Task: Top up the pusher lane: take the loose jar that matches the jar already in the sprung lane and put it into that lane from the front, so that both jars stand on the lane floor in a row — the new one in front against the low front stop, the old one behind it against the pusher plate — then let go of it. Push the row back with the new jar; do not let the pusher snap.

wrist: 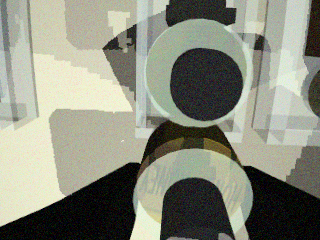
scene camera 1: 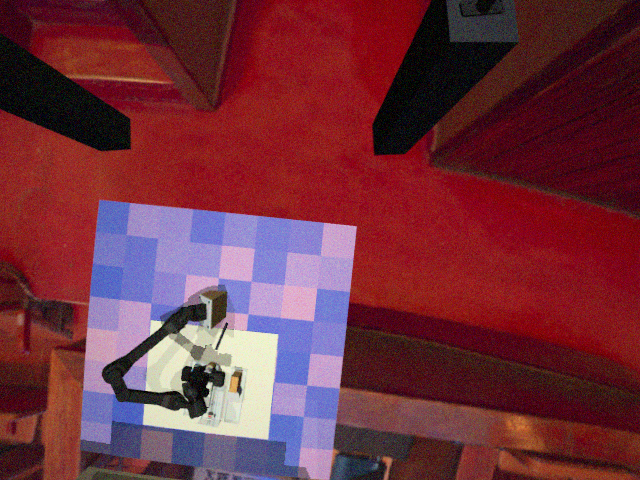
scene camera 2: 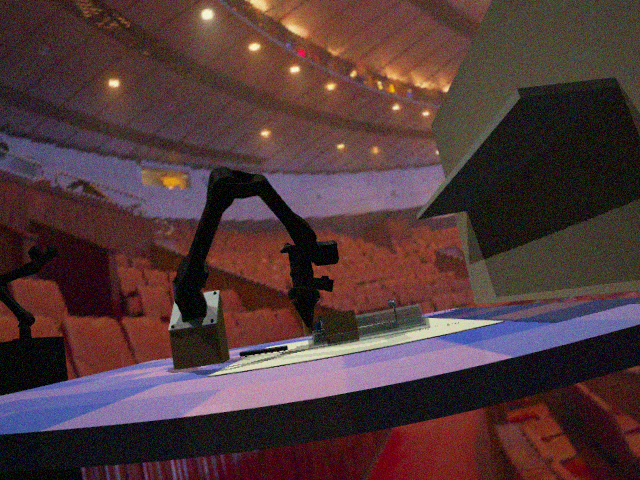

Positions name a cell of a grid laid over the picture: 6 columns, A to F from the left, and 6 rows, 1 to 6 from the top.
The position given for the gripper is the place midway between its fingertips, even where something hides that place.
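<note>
The gripper (scene camera 2: C5), (wrist: D5), (scene camera 1: B5) is in view. Also present: a cream mat (scene camera 2: C5), (wrist: B2); a brown box (scene camera 2: D5); a clear glass jar (wrist: D5); a clear glass jar (wrist: D2).
</note>
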